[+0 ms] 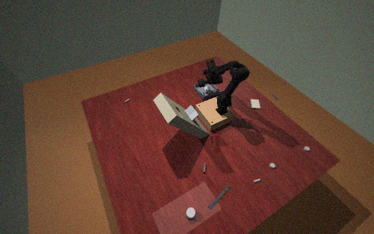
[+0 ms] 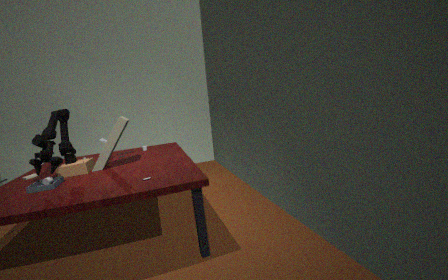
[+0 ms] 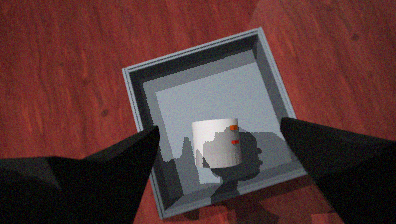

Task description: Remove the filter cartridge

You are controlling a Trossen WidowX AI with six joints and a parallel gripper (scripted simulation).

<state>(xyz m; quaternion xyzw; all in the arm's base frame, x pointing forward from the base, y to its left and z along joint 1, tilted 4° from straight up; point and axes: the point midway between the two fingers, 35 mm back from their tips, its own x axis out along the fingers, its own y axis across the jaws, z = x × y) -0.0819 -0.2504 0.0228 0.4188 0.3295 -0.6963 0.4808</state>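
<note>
Right now the white round filter cartridge is 2 cm to the left of my gripper tip and 4 cm below it. Round my gripper tip: tray (1 cm to the right, 6 cm below); then white card (22 cm behind, 33 cm to the left, 6 cm below).
</note>
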